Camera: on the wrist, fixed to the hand. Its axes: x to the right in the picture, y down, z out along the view.
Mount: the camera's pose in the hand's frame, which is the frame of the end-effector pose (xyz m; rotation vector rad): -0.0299 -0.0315 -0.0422 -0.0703 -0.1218 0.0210
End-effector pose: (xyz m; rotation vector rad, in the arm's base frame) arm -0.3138 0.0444 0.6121 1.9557 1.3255 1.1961
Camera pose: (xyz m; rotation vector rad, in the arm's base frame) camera -0.3698 0.0269 0.5970 1.9639 1.1887 1.0995
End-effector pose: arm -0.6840 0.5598 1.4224 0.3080 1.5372 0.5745
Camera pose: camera -0.7189 0.5108 1.4296 0.3002 1.3949 0.6140
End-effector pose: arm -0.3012 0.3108 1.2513 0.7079 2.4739 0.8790
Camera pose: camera -0.3104 0.2529 1.2666 0.7418 2.3211 0.8985
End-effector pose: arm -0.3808 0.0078 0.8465 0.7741 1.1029 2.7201
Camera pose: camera -0.3786 -0.0038 0.7871 0.9315 0.9740 2.6718
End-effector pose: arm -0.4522 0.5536 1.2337 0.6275 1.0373 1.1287
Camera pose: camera -0.4792 0.5113 1.1998 0.6443 0.8852 1.1264
